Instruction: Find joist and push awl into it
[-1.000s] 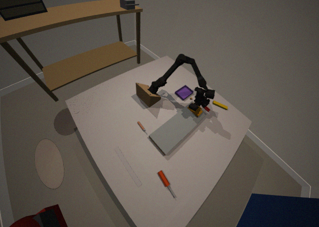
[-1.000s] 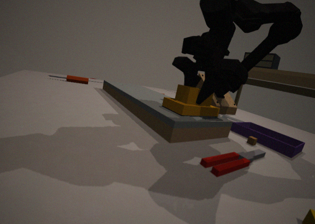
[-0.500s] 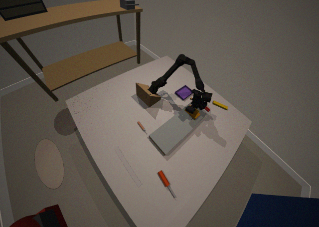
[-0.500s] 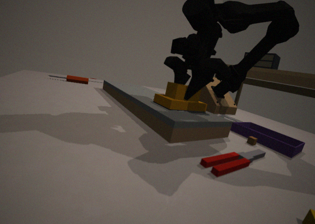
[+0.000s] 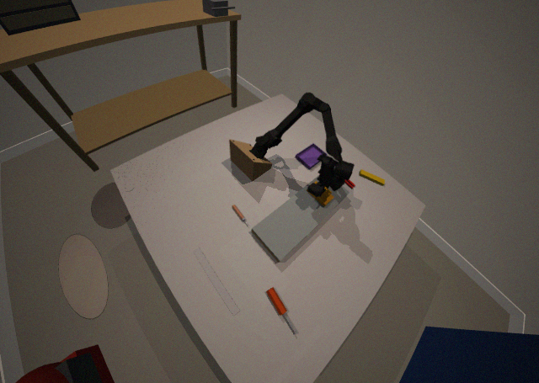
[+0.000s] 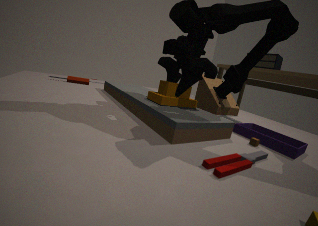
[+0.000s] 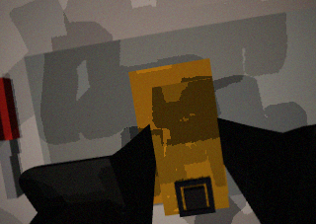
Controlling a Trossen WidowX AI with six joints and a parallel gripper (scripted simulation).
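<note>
Right now the purple tray is 20 cm behind my gripper tip, 21 cm to the left of it and 5 cm below it. From my gripper tip the other things lie so: awl 19 cm behind, 35 cm to the right, 6 cm below; then stud finder 2 cm behind, 2 cm above; then cube 11 cm behind, 20 cm to the left, 6 cm below.
</note>
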